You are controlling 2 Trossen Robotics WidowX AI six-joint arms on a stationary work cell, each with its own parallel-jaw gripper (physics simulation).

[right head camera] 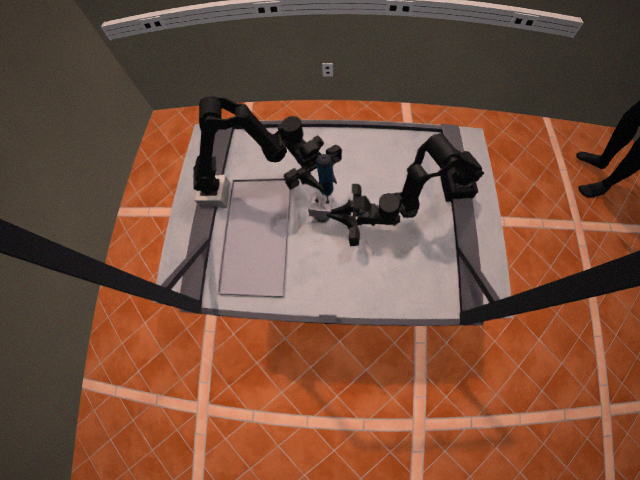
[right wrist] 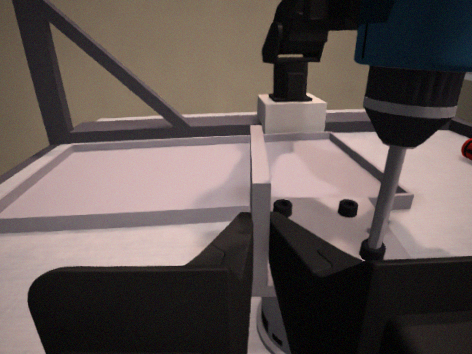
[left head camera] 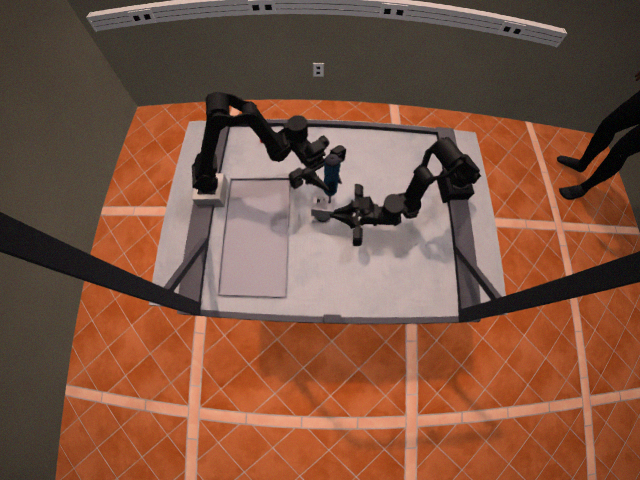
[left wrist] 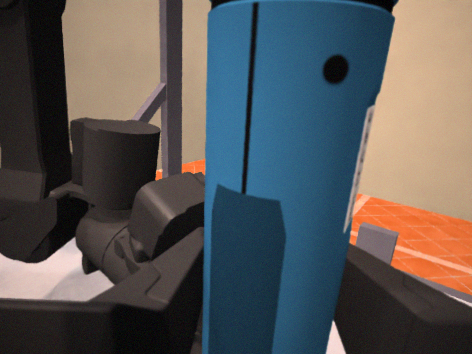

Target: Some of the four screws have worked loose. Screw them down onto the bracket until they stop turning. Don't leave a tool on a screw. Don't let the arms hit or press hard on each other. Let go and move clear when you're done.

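Places are measured from the left arm's base along level axes (x ahead, y left, z up), in centimetres.
Pixels of known places: left gripper, fingertip midpoint: point(right head camera: 330, 186) point(left head camera: 335, 187) point(left wrist: 263, 240); right gripper, fingertip midpoint: point(right head camera: 327, 213) point(right wrist: 258, 223) point(left head camera: 329, 213); left arm's base at its link origin: point(right head camera: 209, 187) point(right wrist: 289, 98) point(left head camera: 207, 186); right arm's base at its link origin: point(right head camera: 462, 179) point(left head camera: 458, 181).
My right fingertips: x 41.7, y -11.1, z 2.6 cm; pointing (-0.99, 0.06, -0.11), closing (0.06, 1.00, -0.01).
Note:
Ahead of a thing's pixels: the offset from my right fingertips to its middle. "spot": to the spot under its first point.
My left gripper point(left head camera: 330, 187) point(right head camera: 325, 187) point(left wrist: 263, 240) is shut on the blue powered screwdriver @(dx -0.1, dy +5.4, dz +10.0 cm) point(left head camera: 331, 173) point(right head camera: 325, 173) point(left wrist: 300, 125) point(right wrist: 415, 42), held nearly upright. In the right wrist view its bit meets the head of a black screw @(dx +0.0, dy +5.0, dz -2.4 cm) point(right wrist: 372, 250) on the bracket. My right gripper point(left head camera: 332, 213) point(right head camera: 329, 212) point(right wrist: 258, 223) is shut on the upright wall of the bracket point(left head camera: 320, 211) point(right head camera: 317, 210) point(right wrist: 259, 200). Two more black screws, one at the left point(right wrist: 283, 207) and one in the middle point(right wrist: 348, 208), show on the bracket's plate. A fourth screw head cannot be made out; the shaft may hide it.
A shallow rectangular tray @(dx -24.4, dy -3.9, dz -7.9 cm) point(left head camera: 253, 296) point(right head camera: 251, 295) point(right wrist: 125, 220) lies left of the bracket. A round base @(dx -2.0, dy +3.4, dz -5.5 cm) point(right wrist: 266, 327) shows under the bracket. A red object @(spot: dx -24.9, dy +33.0, dz -7.0 cm) point(right wrist: 468, 149) lies toward the back left. The two grippers are close together at the bracket.

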